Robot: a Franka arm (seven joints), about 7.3 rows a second.
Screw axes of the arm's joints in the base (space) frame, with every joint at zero. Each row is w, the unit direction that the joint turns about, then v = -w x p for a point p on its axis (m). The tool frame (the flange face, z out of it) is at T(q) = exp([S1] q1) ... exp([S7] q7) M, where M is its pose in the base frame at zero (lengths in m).
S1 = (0, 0, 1, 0, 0, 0)
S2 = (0, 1, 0, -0.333, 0, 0)
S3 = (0, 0, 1, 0, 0, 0)
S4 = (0, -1, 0, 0.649, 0, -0.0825)
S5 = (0, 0, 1, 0, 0, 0)
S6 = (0, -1, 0, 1.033, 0, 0)
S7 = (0, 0, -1, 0, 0.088, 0)
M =
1 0 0 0.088
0 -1 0 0
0 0 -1 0.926
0 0 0 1
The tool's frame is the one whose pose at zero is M.
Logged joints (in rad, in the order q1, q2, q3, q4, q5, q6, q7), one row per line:
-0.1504 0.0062 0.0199 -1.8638 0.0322 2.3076 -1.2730
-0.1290 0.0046 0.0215 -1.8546 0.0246 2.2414 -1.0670
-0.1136 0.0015 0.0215 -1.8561 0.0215 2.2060 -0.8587
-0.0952 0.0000 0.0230 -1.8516 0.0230 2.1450 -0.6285
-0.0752 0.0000 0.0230 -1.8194 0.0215 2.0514 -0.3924
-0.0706 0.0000 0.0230 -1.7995 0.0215 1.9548 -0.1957
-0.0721 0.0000 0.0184 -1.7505 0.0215 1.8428 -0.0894
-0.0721 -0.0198 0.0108 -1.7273 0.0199 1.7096 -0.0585
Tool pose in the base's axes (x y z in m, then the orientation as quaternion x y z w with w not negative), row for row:
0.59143 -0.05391 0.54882 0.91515 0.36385 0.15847 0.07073
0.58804 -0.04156 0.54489 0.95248 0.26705 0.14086 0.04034
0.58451 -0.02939 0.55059 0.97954 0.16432 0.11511 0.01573
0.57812 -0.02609 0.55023 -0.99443 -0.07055 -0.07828 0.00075
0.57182 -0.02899 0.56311 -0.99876 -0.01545 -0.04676 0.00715
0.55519 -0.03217 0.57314 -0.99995 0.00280 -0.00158 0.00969
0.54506 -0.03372 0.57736 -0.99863 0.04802 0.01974 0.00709
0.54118 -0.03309 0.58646 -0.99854 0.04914 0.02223 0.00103
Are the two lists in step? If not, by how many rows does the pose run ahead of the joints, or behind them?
The pose runs 2 rows ahead of the joints: the pose in row i belongs to the joints in row i + 2.
